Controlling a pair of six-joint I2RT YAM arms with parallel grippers.
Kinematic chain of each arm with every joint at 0, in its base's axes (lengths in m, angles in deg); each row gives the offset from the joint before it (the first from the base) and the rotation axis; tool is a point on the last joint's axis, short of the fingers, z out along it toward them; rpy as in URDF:
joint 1: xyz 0 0 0.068 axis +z
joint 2: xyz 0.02 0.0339 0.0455 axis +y
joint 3: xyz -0.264 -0.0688 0 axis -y
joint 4: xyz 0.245 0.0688 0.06 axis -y
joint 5: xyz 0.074 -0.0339 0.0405 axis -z
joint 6: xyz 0.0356 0 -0.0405 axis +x
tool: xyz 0 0 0 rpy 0 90 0
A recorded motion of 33 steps. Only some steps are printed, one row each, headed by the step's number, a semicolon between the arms.
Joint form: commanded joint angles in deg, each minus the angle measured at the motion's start. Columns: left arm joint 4, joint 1, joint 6, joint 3, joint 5, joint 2; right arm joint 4, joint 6, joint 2, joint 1, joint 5, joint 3.
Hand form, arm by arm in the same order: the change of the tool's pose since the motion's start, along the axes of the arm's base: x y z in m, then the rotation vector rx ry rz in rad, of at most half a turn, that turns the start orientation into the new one. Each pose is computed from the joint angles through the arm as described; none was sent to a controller.
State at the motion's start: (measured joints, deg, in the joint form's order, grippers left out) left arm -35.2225 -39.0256 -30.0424 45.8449 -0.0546 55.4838; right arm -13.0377 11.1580 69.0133 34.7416 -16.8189 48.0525
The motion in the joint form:
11: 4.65 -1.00 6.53 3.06 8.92 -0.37; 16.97 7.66 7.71 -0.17 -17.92 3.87
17: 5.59 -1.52 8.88 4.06 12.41 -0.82; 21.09 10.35 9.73 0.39 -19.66 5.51
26: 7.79 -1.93 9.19 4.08 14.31 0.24; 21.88 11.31 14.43 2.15 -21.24 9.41
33: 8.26 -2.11 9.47 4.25 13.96 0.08; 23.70 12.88 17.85 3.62 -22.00 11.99
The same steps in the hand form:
11: -0.0005 -0.0113 0.0260 -0.1071 -0.1053 -0.2096; 0.0262 0.0292 0.0174 0.3027 0.0043 0.2188
17: -0.0034 -0.0141 0.0350 -0.1416 -0.1403 -0.2918; 0.0323 0.0382 0.0243 0.3614 -0.0031 0.2458
26: -0.0009 -0.0198 0.0353 -0.1678 -0.1484 -0.3282; 0.0417 0.0583 0.0244 0.3751 0.0255 0.2947
33: -0.0012 -0.0202 0.0375 -0.1696 -0.1652 -0.3299; 0.0477 0.0744 0.0239 0.3964 0.0433 0.3242

